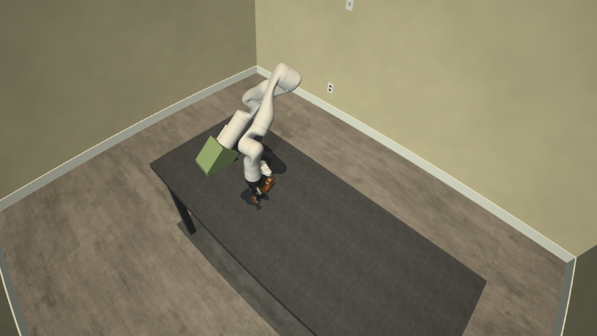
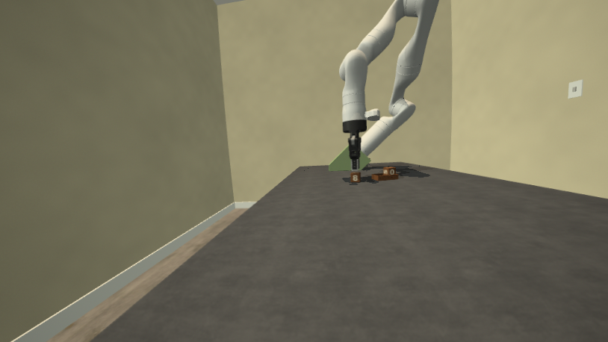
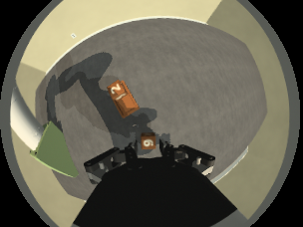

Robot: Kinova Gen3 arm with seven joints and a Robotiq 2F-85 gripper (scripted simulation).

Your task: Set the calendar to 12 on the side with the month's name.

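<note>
My gripper is now 2 cm past the brown calendar tray, 10 cm to the right of it and 5 cm above it.
</note>
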